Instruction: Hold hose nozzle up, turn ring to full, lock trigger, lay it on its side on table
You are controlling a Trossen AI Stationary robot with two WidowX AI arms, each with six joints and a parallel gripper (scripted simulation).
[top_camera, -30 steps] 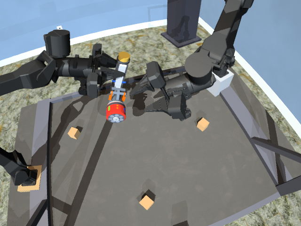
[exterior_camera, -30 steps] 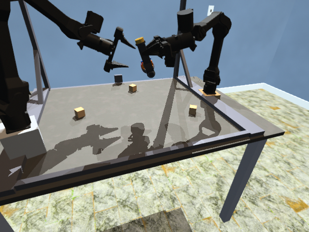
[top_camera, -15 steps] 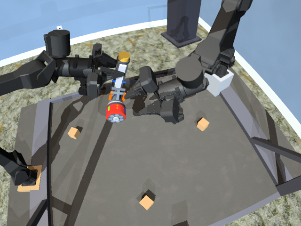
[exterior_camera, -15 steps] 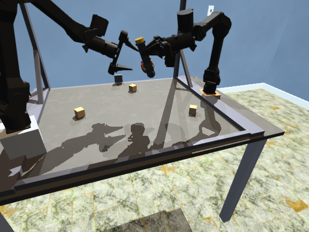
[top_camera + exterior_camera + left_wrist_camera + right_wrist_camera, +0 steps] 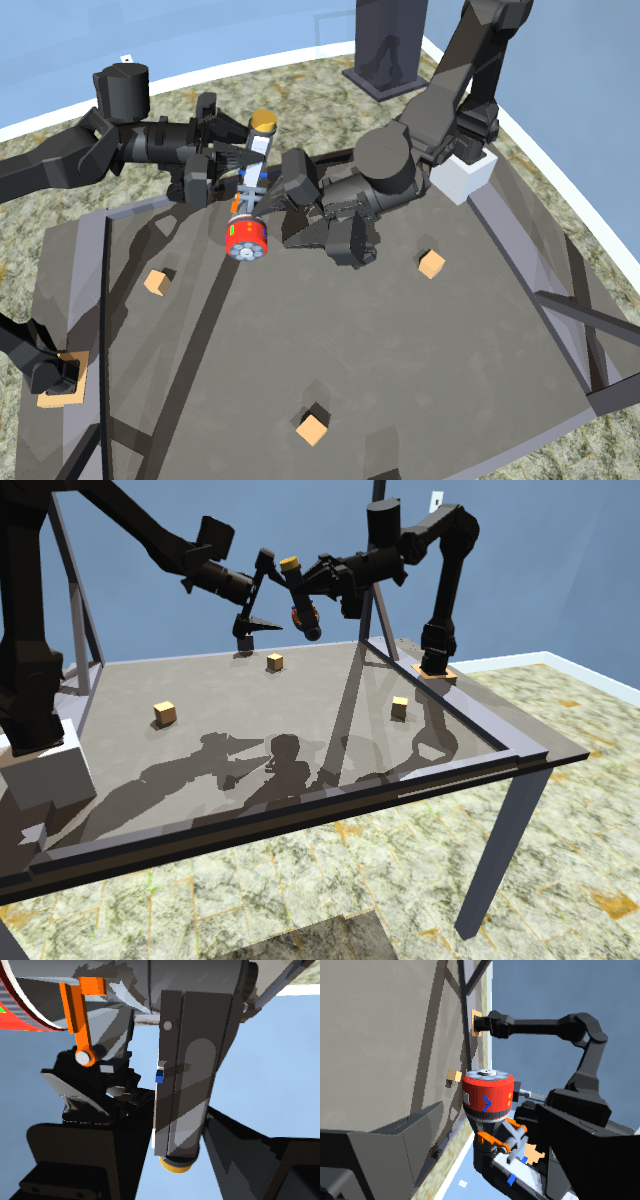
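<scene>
My right hand is 3 cm short of the red spray ring, 6 cm to the right of it and 3 cm above it.
</scene>
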